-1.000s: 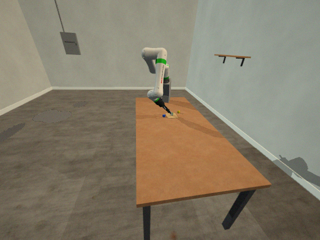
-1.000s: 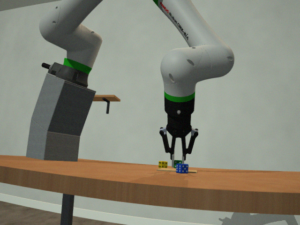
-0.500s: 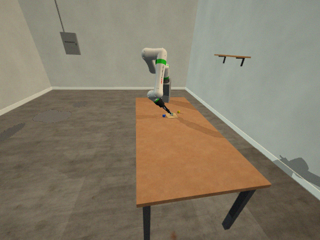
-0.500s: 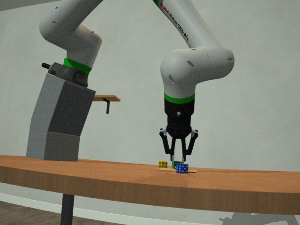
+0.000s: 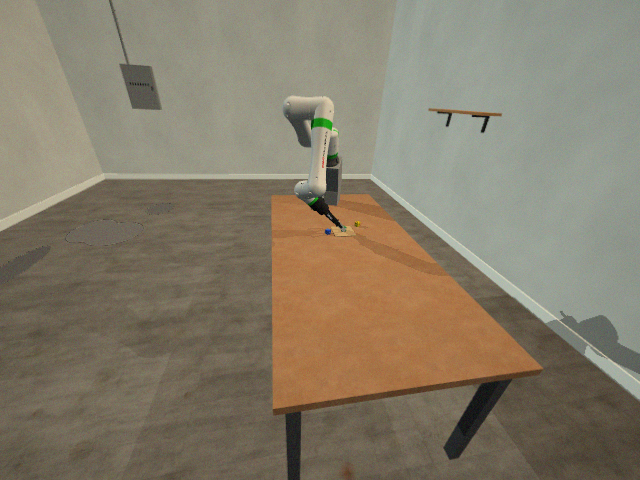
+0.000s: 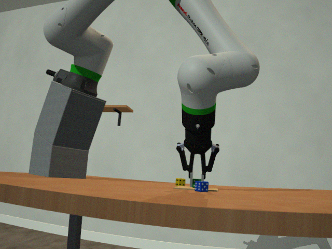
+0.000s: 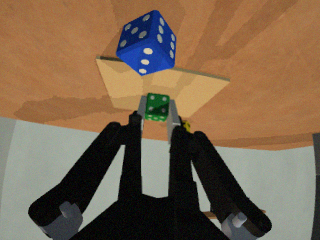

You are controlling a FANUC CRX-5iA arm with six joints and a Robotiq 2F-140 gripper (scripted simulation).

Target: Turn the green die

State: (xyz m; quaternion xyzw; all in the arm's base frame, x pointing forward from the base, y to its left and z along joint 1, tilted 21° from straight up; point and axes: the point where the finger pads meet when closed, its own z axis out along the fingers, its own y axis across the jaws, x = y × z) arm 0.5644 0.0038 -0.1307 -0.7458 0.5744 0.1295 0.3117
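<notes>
The green die is 20 mm to the left of my hand and 20 mm below it. From my hand the other things lie so: blue die: 30 mm ahead, 90 mm to the right, 20 mm below; yellow die: 80 mm behind, 140 mm to the left, 20 mm below; tan mat: 20 mm to the left, 40 mm below.
</notes>
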